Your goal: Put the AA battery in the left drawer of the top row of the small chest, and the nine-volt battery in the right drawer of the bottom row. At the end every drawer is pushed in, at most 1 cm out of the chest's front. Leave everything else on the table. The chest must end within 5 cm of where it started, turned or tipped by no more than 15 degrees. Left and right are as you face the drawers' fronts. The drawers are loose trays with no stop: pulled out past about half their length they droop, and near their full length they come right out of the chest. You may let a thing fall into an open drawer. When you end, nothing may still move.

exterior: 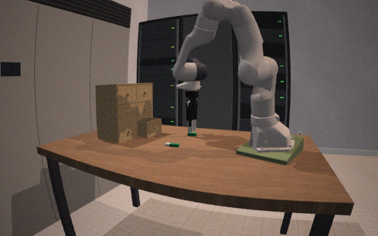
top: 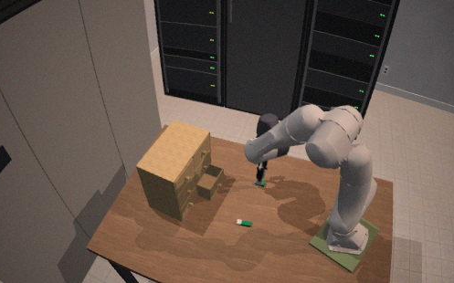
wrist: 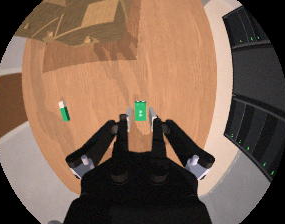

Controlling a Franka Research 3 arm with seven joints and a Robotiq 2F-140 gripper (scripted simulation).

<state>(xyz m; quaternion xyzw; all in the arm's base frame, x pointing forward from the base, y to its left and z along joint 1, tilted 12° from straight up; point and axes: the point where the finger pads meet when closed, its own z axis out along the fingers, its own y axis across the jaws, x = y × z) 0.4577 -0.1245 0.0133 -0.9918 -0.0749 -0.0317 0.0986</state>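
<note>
Right now the nine-volt battery is 5 cm below my hand and 1 cm ahead of it. The rest, counted from my hand: white-and-green cylinder (25 cm to the left, 5 cm below, 3 cm behind); AA battery (28 cm to the left, 28 cm ahead, 16 cm above).
</note>
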